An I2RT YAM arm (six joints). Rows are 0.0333 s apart.
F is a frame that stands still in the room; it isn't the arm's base.
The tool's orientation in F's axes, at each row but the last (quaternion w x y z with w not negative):
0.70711, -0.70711, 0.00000, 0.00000
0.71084, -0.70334, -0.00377, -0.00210
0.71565, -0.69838, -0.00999, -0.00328
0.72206, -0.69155, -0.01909, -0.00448
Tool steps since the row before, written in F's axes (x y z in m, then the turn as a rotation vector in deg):
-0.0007, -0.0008, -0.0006, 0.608, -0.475, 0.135
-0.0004, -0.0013, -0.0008, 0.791, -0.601, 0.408
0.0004, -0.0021, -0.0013, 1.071, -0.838, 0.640
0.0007, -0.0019, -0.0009, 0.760, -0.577, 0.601
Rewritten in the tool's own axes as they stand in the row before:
-0.0007, 0.0006, -0.0008, 0.608, -0.135, -0.475
-0.0004, 0.0008, -0.0013, 0.793, -0.408, -0.599
0.0004, 0.0013, -0.0021, 1.075, -0.640, -0.833
0.0006, 0.0008, -0.0020, 0.768, -0.600, -0.567

